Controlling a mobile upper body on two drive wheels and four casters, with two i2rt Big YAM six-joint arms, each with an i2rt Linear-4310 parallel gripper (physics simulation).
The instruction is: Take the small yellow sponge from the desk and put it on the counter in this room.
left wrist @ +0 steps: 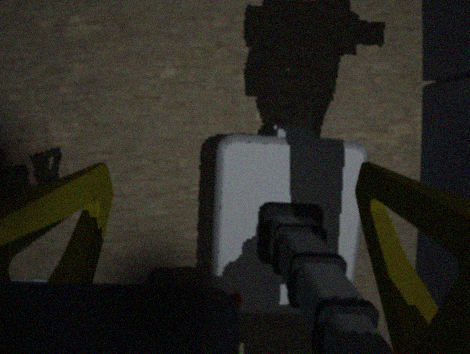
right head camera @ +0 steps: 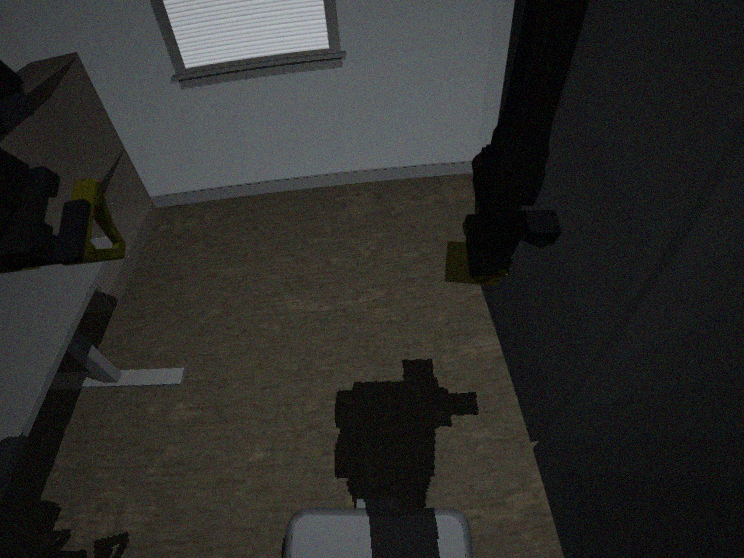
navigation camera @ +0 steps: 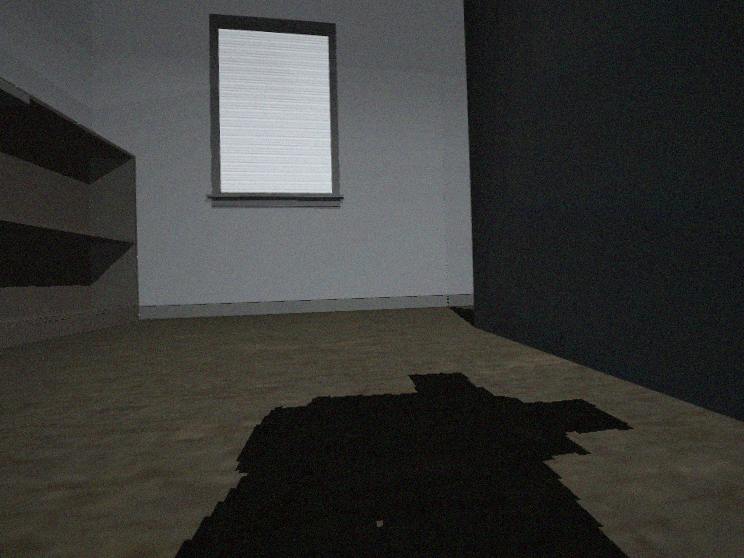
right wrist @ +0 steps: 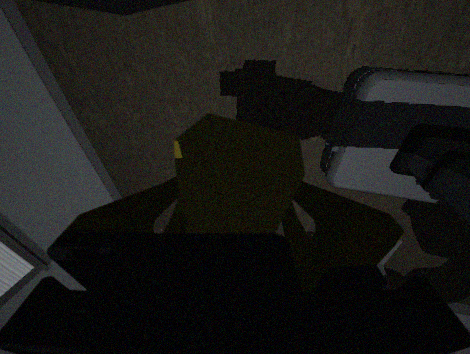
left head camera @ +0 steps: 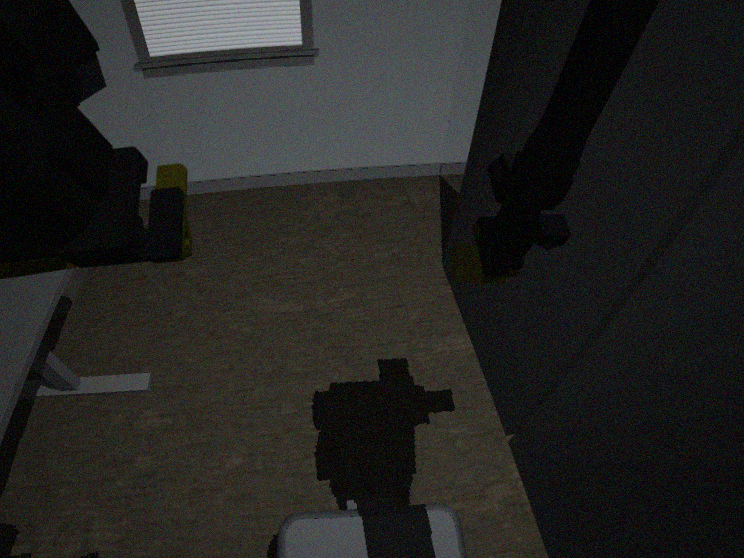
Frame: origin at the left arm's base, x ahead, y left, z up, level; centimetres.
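Seen in the pictures: left gripper, fingertip midpoint: (left wrist: 234,176) (right head camera: 80,256) (left head camera: 133,253); right gripper, fingertip midpoint: (right head camera: 477,266) (right wrist: 234,177) (left head camera: 483,267).
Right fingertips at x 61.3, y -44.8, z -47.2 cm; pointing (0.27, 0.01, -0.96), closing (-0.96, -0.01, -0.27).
Offsets run from my right fingertips to a thing's middle. "spot": to the spot under its first point. Level surfaces: height alone.
The small yellow sponge {dx -0.2, dy +1.1, dz +1.2 cm} (right wrist: 240,165) (left head camera: 465,263) (right head camera: 456,261) is a dim yellow block between the fingers of my right gripper (right wrist: 234,177), which is shut on it and holds it in the air over the floor, near the dark wall in the head views. My left gripper (left wrist: 234,176) is open and empty, its two yellow fingers wide apart; it also shows at the left of the left head view (left head camera: 171,210) and right head view (right head camera: 96,222). The white desk {dz -21.8 cm} (left head camera: 27,312) (right head camera: 42,324) shows in part at the lower left. No counter can be made out.
A tall dark wall or panel {spot: dx -14.6, dy -34.8, dz -6.5 cm} (left head camera: 649,336) (right head camera: 649,336) (navigation camera: 600,180) runs along the right. A brown shelf unit (navigation camera: 114,300) (right head camera: 84,102) stands at the left by the far wall. A window {spot: dx +160.3, dy +82.5, dz +47.7 cm} (navigation camera: 276,114) is in that wall. The white robot base (left wrist: 250,175) is below.
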